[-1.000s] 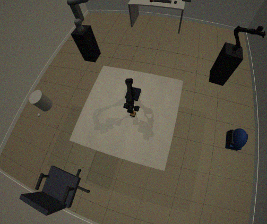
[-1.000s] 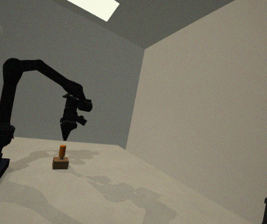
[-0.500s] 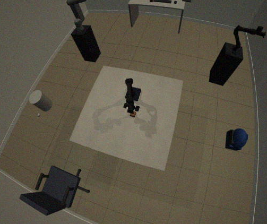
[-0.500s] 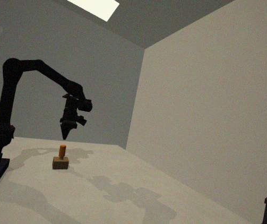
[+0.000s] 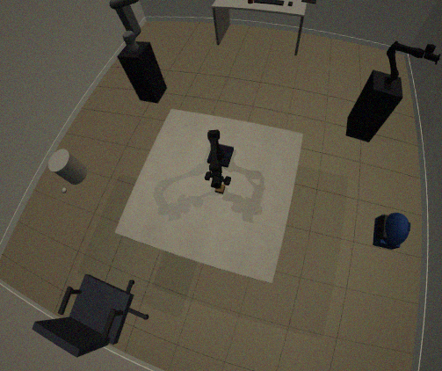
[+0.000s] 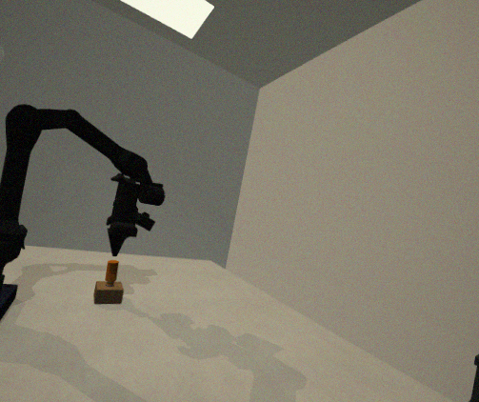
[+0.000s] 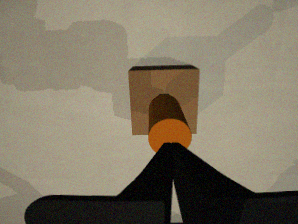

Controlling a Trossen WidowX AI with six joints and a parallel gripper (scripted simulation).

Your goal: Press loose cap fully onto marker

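Now: gripper tip 4 cm above the orange cap. From my gripper tip the other things lie so: brown holder block (10 cm below).
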